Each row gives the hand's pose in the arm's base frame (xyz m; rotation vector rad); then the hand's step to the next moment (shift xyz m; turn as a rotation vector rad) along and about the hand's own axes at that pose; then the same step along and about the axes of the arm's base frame.
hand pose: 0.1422 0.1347 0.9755 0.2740 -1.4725 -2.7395
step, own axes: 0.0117 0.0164 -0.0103 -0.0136 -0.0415 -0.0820
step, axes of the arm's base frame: -0.0109 -0.0188 0.0063 0.0295 -0.0433 -0.0767
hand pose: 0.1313 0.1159 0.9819 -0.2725 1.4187 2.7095
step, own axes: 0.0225 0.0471 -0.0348 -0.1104 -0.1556 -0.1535
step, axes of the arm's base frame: -0.0246 -0.0559 0.0144 0.1499 -0.0350 -0.1905
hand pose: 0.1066 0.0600 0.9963 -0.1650 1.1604 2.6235
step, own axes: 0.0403 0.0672 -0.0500 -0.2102 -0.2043 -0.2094
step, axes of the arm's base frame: -0.0581 -0.0723 0.0055 0.2592 -0.0646 -0.2417
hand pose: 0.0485 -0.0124 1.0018 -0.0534 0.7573 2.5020
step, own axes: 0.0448 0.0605 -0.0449 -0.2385 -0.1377 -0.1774
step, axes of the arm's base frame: -0.0734 -0.0454 -0.0154 0.2544 -0.1081 -0.1758
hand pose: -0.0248 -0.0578 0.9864 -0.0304 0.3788 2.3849
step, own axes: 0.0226 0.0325 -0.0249 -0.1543 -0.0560 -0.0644
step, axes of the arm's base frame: -0.0404 -0.0151 -0.0181 0.1469 -0.0792 -0.0569
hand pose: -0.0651 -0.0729 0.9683 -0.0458 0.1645 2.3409
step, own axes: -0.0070 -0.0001 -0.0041 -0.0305 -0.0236 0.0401
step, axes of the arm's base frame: 0.0049 -0.0054 -0.0035 0.0389 0.0000 0.0398
